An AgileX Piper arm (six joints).
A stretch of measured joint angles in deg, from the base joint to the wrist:
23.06, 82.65, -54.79, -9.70, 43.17, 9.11
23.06, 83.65, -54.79, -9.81, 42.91, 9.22
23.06, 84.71, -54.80, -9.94, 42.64, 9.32
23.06, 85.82, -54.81, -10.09, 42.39, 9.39
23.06, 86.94, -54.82, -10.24, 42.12, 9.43
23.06, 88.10, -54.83, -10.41, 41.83, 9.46
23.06, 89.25, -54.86, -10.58, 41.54, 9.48
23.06, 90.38, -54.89, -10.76, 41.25, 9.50
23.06, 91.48, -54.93, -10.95, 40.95, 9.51
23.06, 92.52, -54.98, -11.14, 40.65, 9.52
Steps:
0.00, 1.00, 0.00, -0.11, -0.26, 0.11
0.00, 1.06, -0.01, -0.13, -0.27, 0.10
0.00, 1.11, -0.01, -0.15, -0.25, 0.07
0.00, 1.12, -0.01, -0.15, -0.27, 0.04
0.00, 1.16, -0.01, -0.17, -0.29, 0.03
0.00, 1.15, -0.03, -0.17, -0.29, 0.02
0.00, 1.13, -0.03, -0.18, -0.29, 0.02
0.00, 1.10, -0.04, -0.19, -0.30, 0.01
0.00, 1.04, -0.05, -0.19, -0.30, 0.01

